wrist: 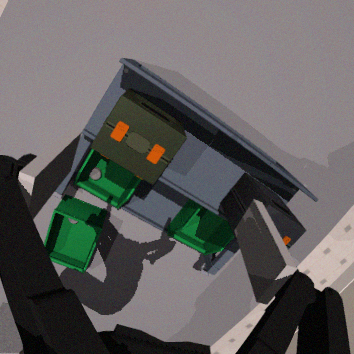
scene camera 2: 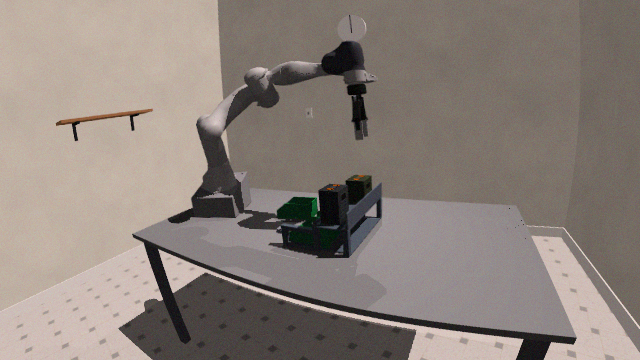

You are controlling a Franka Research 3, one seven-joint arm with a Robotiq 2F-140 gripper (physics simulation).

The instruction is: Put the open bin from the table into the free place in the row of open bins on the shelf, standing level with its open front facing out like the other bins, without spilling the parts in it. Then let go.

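Note:
The open green bin (scene camera 2: 297,207) (wrist: 75,237) stands upright on the table in front of the blue-grey shelf (scene camera 2: 365,205) (wrist: 205,172). Part of a round grey piece shows inside it. In the wrist view, two green bins stand in the shelf's row: the left bin (wrist: 110,180) with a round grey piece, and the right bin (wrist: 200,230), whose inside is shaded. Bare shelf shows between them. My gripper (scene camera 2: 361,136) (wrist: 163,185) is open and empty, high above the shelf, with its fingers pointing down.
An olive case (scene camera 2: 359,189) (wrist: 137,142) with orange latches stands on the shelf above the left bin. A dark case (scene camera 2: 332,205) (wrist: 285,215) stands at the other end, partly hidden by a finger in the wrist view. The shelf's raised back board rises behind both.

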